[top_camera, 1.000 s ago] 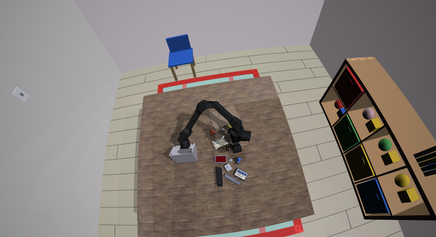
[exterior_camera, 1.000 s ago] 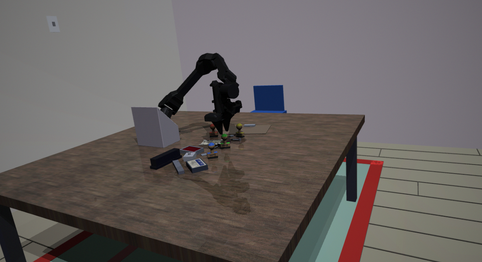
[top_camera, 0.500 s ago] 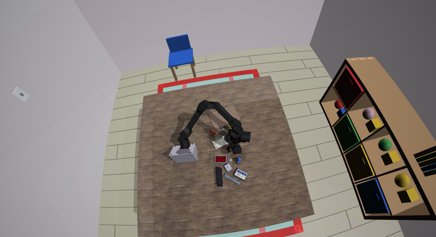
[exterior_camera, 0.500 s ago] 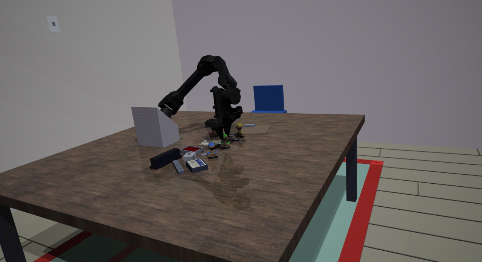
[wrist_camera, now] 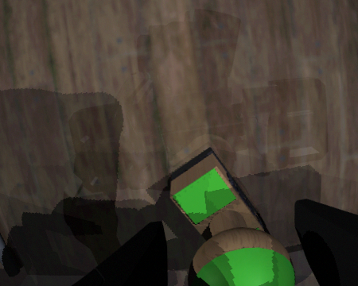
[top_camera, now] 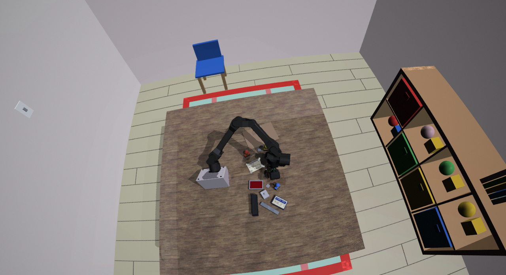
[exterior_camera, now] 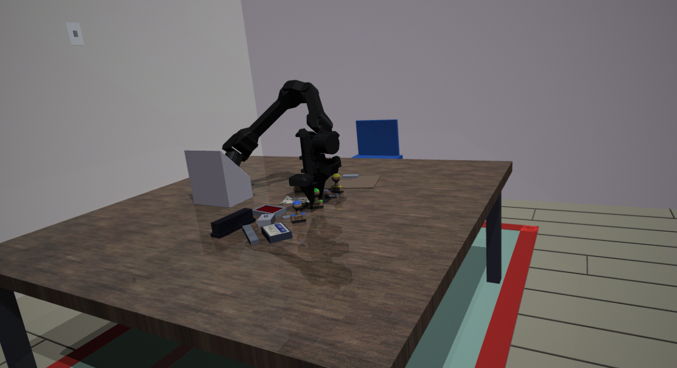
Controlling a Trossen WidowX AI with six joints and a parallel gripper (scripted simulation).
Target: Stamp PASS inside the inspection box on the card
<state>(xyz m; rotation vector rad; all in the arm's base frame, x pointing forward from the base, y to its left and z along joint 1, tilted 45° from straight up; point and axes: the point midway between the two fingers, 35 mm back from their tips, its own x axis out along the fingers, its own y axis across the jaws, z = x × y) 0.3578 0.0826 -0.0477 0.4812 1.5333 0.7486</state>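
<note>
My gripper tip is right at the green-knobbed PASS stamp. Also, from my gripper tip: red ink pad: 110 mm behind, 100 mm to the right, 20 mm below; white inspection card: 120 mm behind, 40 mm to the left, 30 mm below; blue-knob stamp: 120 mm to the right, 30 mm ahead.
</note>
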